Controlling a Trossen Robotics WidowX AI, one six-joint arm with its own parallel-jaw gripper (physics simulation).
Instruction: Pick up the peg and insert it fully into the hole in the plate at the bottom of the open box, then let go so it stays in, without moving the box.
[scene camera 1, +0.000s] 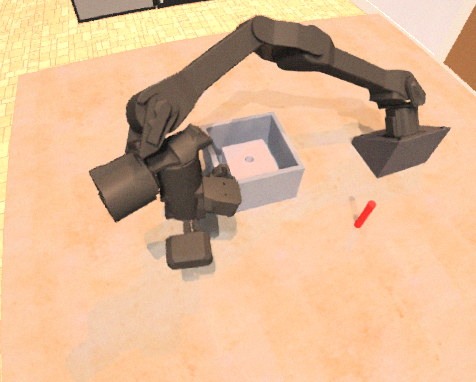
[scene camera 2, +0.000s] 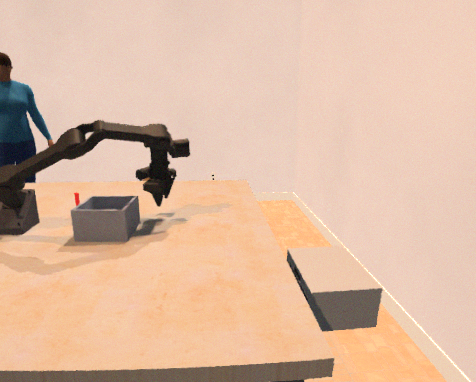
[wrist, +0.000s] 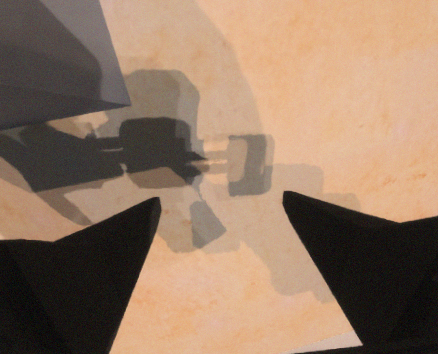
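Observation:
The red peg stands upright on the table, apart from the box, on the arm base's side in scene camera 1. The peg does not show in the wrist view. The grey open box stands on the table. Its pale pink bottom plate has a round hole, which shows empty. My gripper is open and empty, pointing down above the table, beyond the box from the arm base. Its fingertips are hidden in scene camera 1.
The arm base stands on the table, and the arm arches over past the box. A grey block-like unit stands beyond the table edge. A person is behind the table. Arm shadows fall around the box.

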